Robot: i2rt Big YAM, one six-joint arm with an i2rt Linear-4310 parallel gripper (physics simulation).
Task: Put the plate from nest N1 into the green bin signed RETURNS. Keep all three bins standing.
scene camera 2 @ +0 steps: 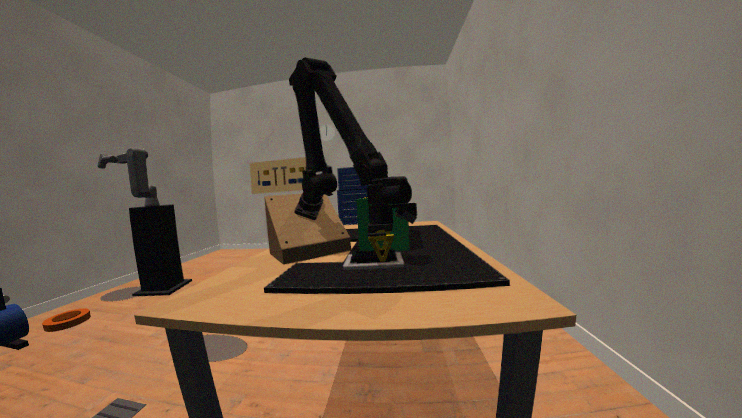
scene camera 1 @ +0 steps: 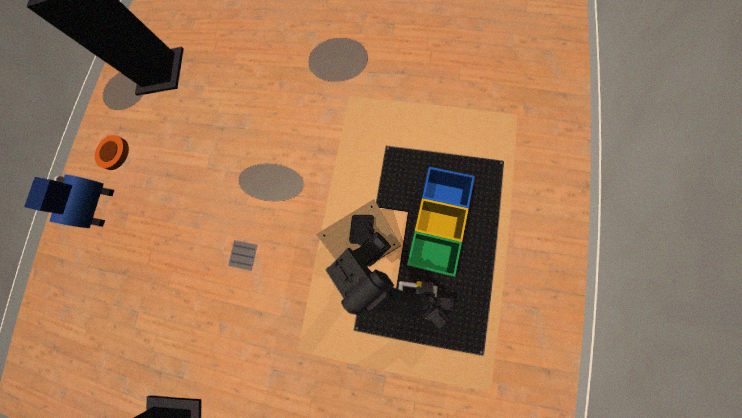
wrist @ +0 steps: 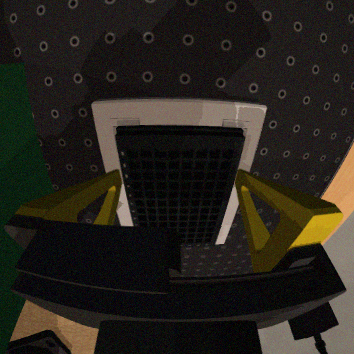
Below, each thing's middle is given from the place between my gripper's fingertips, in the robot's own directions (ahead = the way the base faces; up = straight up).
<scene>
I see my gripper 20 mm past the black plate (wrist: 179, 176) and 10 mm below it. The rest, counted from my hand: pale grey nest (wrist: 167, 110): 20 mm behind, 10 mm below; green bin (scene camera 1: 429, 252): 50 mm ahead, 180 mm to the left, 80 mm above; yellow bin (scene camera 1: 439, 219): 80 mm ahead, 310 mm to the left, 80 mm above.
</scene>
